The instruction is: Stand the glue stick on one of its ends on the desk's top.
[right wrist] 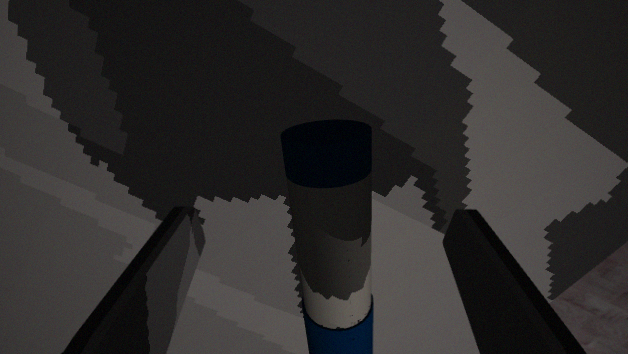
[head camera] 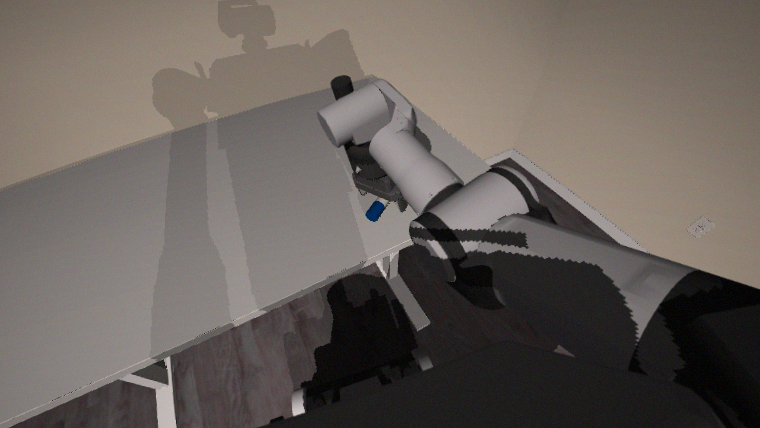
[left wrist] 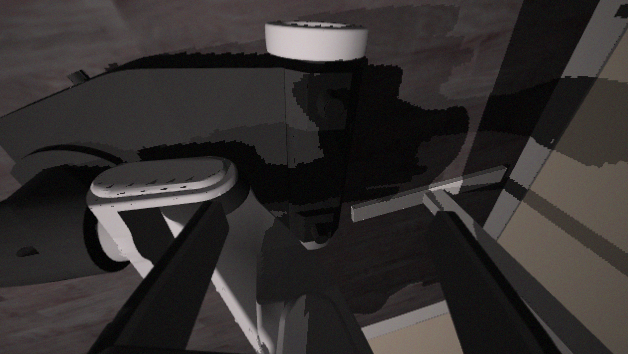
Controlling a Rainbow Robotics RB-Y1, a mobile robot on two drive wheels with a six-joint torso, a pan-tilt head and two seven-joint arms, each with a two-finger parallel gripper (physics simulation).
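Frame: origin at the robot's base, x left, y back, z up, level; centimetres.
Where they show: left gripper, between the fingertips: (left wrist: 326,219); right gripper, between the fingertips: (right wrist: 322,224) (head camera: 383,200).
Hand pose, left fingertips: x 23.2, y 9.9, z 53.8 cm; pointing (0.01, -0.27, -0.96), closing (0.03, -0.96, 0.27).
After its pixels a point has its place.
The glue stick (head camera: 375,210) {x -13.6, y -22.0, z 97.9 cm} (right wrist: 336,255) {x -17.6, y -26.6, z 97.8 cm}, white with blue ends, lies on its side on the light grey desk (head camera: 95,223) {x 54.6, y -43.7, z 95.0 cm} (right wrist: 240,245) {x -13.7, y -28.4, z 95.1 cm}, near the desk's front edge at its right part. My right gripper (head camera: 383,200) {x -16.9, y -26.5, z 95.3 cm} (right wrist: 322,224) {x -16.9, y -26.5, z 95.3 cm} is open; in the right wrist view the stick lies lengthwise between the spread fingers, with space on both sides. In the head view the gripper hides part of the stick. My left gripper (left wrist: 326,219) {x 23.2, y 9.9, z 53.8 cm} is open and empty, held over the floor and away from the desk; it does not show in the head view.
In the head view a wall (head camera: 611,106) {x -171.5, y -75.6, z 70.9 cm} rises behind the desk, and a desk leg (head camera: 164,398) stands below its front edge. The left wrist view shows the robot's dark base (left wrist: 215,100) {x 17.3, y 20.1, z 16.9 cm}, a white wheel (left wrist: 316,44) and a metal foot bar (left wrist: 390,205) on the floor.
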